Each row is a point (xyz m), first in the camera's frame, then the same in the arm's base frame.
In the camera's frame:
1: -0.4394 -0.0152 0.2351
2: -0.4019 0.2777 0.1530
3: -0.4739 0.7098 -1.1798
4: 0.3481 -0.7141 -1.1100
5: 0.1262 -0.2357 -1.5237
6: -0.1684 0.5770 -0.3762
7: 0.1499 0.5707 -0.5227
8: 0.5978 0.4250 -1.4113
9: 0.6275 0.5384 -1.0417
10: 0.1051 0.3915 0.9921
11: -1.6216 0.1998 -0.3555
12: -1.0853 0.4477 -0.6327
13: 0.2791 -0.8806 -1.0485
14: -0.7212 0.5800 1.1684
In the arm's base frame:
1: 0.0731 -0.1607 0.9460
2: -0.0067 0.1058 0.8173
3: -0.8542 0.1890 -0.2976
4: 0.1922 -1.0650 -0.4983
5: -0.3158 -0.7320 -0.7816
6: -0.1570 0.2934 0.2121
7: 0.0313 0.2903 -0.0834
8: -0.0235 -0.0117 -1.0412
9: 0.1650 0.1908 -0.7695
10: 0.8172 0.4805 1.2107
11: -1.2562 -0.2403 1.0847
12: -1.0149 -0.0042 0.5262
13: 0.2060 -1.2187 -0.3867
14: 0.1828 0.6049 1.7865

